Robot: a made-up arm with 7 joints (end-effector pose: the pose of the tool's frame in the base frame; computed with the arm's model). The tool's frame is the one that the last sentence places. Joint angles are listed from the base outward.
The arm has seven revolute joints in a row. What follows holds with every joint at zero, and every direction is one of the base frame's.
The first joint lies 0.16 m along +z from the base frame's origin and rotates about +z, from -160 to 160 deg.
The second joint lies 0.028 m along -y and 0.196 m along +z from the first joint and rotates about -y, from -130 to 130 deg.
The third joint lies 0.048 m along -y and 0.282 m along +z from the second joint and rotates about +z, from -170 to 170 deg.
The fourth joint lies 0.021 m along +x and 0.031 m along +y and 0.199 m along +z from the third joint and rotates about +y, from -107 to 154 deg.
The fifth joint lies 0.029 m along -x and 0.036 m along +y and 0.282 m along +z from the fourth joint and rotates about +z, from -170 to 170 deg.
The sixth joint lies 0.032 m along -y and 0.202 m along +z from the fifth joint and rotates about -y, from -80 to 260 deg.
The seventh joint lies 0.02 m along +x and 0.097 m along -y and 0.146 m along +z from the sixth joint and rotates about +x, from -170 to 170 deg.
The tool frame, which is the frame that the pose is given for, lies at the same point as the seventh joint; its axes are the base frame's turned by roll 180, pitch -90 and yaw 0 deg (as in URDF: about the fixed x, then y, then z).
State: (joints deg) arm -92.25 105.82 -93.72 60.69 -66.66 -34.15 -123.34
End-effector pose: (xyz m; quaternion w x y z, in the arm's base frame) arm -0.5237 0.8256 0.0180 0.2062 0.6829 -0.5583 0.4236
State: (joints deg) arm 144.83 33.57 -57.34 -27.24 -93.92 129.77 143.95
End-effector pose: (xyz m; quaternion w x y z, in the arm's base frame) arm 0.1813 -0.4735 1.0052 0.8024 0.3232 0.0254 -0.5010
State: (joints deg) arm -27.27 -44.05 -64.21 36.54 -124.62 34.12 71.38
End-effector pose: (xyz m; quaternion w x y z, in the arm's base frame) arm 0.7131 -0.6712 0.8845 0.9834 0.1221 -0.0511 0.1239
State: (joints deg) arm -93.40 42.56 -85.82 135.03 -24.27 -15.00 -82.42
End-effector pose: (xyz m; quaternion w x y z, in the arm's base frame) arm -0.5552 0.1048 0.3766 0.2373 -0.7474 0.5069 -0.3580
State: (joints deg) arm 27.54 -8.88 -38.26 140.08 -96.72 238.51 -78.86
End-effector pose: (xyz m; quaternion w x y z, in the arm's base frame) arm 0.4614 -0.1538 0.5975 0.0029 -0.2236 0.3675 0.9027
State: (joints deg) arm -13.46 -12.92 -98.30 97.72 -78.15 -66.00 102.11
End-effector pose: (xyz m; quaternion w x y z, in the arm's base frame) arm -0.1949 -0.5850 0.9177 0.5739 -0.5140 -0.4325 -0.4684
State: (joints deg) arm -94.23 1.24 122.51 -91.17 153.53 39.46 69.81
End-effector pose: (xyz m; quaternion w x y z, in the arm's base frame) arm -0.6649 -0.1315 0.9263 0.3694 -0.2556 -0.8866 0.1102
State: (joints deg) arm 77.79 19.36 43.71 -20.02 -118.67 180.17 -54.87
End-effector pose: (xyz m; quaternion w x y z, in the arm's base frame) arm 0.0147 -0.5092 0.9804 0.4909 -0.4522 -0.5155 0.5374
